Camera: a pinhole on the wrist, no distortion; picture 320 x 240 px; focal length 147.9 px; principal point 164.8 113.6 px. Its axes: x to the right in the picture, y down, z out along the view. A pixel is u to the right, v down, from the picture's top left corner.
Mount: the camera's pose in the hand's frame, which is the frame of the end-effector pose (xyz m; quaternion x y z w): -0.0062 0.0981 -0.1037 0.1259 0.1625 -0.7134 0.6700
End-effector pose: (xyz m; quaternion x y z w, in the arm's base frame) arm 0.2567 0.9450 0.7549 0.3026 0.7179 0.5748 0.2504
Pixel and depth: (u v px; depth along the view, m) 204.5 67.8 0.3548
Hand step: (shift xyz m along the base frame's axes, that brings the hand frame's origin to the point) 0.1914 0.0299 -0.1622
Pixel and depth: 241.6 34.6 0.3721
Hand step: 0.2311 -0.0648 -0.2474
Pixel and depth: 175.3 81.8 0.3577
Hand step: 0.1942 0.0859 -0.1090
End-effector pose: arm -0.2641 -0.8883 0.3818 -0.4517 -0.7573 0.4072 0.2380
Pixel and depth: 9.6 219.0 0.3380
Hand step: -0.2365 0.1772 -0.4150
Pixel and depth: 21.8 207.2 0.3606
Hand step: -0.2514 0.1552 -0.4139
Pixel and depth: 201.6 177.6 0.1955
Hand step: -0.0903 0.0443 -0.0047
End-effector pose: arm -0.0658 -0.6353 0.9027 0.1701 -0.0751 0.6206 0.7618
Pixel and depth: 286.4 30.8 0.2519
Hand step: 0.1520 -0.1903 -0.0303
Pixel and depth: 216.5 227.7 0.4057
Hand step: 0.2901 0.1828 0.2449
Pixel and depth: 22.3 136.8 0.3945
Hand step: -0.2162 -0.0040 0.4556
